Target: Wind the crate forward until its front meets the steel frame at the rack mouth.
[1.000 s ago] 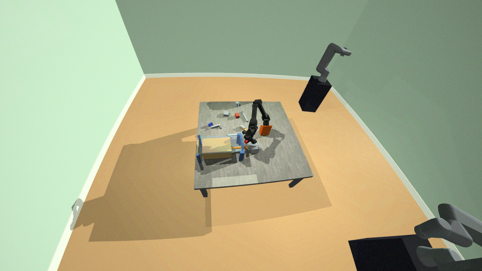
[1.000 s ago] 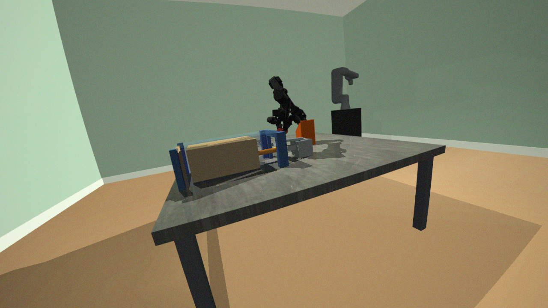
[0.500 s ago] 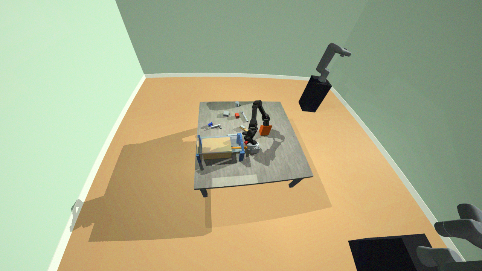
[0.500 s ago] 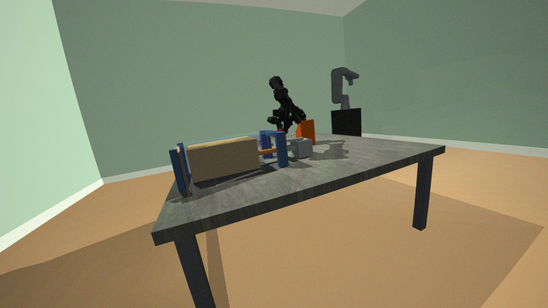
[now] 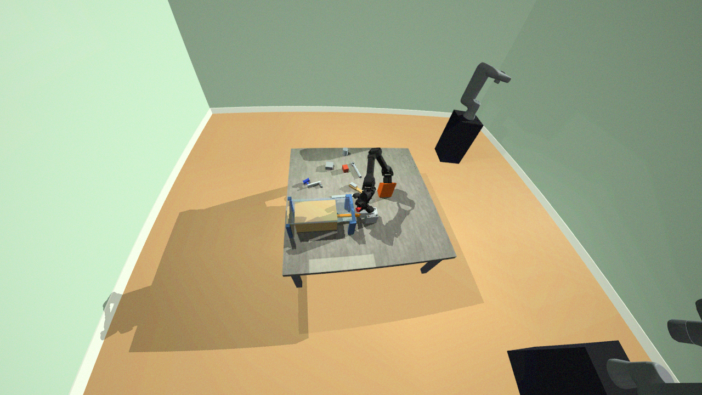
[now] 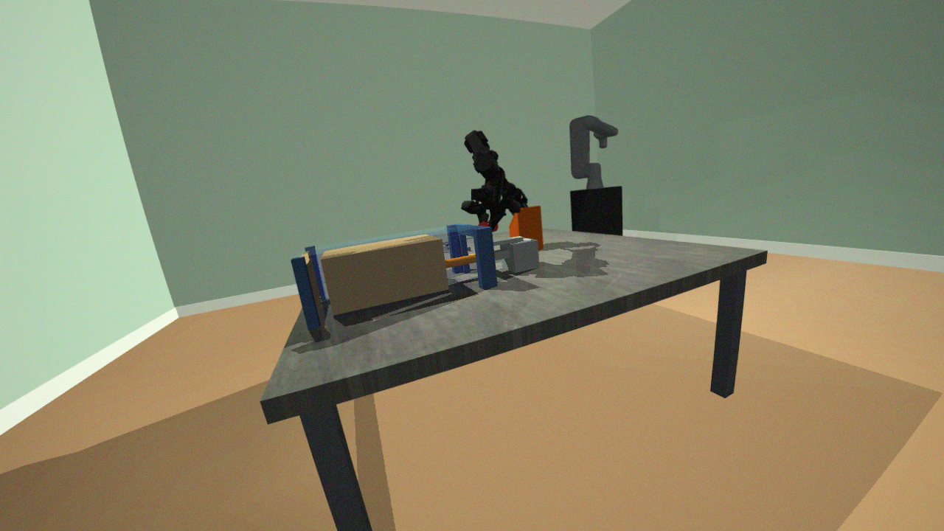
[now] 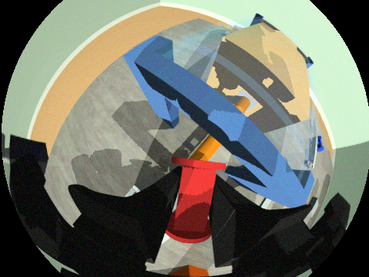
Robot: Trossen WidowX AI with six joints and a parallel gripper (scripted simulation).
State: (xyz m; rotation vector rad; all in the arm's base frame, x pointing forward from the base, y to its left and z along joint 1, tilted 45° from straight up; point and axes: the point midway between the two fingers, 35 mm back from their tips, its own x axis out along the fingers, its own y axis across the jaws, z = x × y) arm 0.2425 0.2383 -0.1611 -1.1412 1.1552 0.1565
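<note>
Right now the grey winch is 13 cm behind my gripper tip, 10 cm below it and 3 cm to the right of it. The rest, counted from my gripper tip: tan-handled tool 32 cm to the right, 11 cm below, 2 cm behind; then red knob 1 cm to the right, 1 cm behind; then grey bar 23 cm to the right, 13 cm below, 11 cm ahead.
</note>
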